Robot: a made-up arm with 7 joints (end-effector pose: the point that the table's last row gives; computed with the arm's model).
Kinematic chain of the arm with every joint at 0, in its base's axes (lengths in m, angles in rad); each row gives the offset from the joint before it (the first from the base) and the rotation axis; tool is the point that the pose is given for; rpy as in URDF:
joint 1: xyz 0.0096 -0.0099 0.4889 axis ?
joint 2: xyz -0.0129 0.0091 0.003 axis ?
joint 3: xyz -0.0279 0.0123 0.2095 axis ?
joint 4: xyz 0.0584 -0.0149 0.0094 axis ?
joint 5: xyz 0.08 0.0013 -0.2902 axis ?
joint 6: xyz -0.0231 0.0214 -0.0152 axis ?
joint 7: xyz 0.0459 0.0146 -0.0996 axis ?
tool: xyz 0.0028 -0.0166 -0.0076 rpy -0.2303 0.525 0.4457
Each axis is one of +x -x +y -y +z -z.
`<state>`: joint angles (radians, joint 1 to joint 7).
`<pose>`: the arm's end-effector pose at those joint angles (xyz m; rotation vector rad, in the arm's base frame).
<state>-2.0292 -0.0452 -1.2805 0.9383 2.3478 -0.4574 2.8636</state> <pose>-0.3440 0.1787 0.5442 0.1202 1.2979 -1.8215</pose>
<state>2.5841 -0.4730 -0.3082 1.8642 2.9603 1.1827 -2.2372</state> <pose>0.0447 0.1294 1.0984 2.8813 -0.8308 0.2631</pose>
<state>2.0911 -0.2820 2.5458 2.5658 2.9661 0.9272 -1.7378</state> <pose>0.0461 -0.3605 1.0857 -1.1215 -2.2353 -0.2609</pose>
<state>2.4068 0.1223 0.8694 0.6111 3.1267 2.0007 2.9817</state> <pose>-0.3946 -0.0382 0.5569 2.4518 -0.8259 1.4852</pose>
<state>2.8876 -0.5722 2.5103 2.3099 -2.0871 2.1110 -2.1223</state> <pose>0.2964 -0.3680 0.8619 0.1755 2.5430 0.5367</pose>
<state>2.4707 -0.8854 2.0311 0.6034 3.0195 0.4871 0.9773</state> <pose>-0.1688 -0.3696 0.3230 -0.6070 1.2438 1.4676</pose>
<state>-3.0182 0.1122 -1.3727 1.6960 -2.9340 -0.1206 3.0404</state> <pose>-0.0706 0.4218 0.7978 0.5857 -1.2940 1.7623</pose>
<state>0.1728 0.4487 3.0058 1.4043 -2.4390 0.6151 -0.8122</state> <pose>-0.3799 0.0694 0.9270 0.8389 2.5084 0.3718</pose>
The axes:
joint 1: +z
joint 2: +y
joint 3: +z
joint 4: -y
joint 5: -z
joint 6: +y
joint 7: -z

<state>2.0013 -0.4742 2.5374 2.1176 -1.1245 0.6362 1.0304</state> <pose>-0.0441 -0.5922 0.7550 -1.5251 0.4224 -1.5863</pose>
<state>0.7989 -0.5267 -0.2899 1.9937 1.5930 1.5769 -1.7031</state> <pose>0.0072 0.0378 1.0763 0.1801 -2.4942 1.7812</pose>
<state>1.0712 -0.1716 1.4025 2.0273 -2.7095 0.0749 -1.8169</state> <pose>-0.3677 0.1882 0.9333 1.7657 0.6483 1.4201</pose>
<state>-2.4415 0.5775 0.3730 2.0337 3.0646 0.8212 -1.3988</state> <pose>-0.3453 -0.4609 0.7558 -0.7148 -2.3482 -1.6720</pose>
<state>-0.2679 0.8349 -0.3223 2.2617 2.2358 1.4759 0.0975</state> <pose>0.5555 -0.1404 0.7264 1.5563 -0.4524 0.1037</pose>
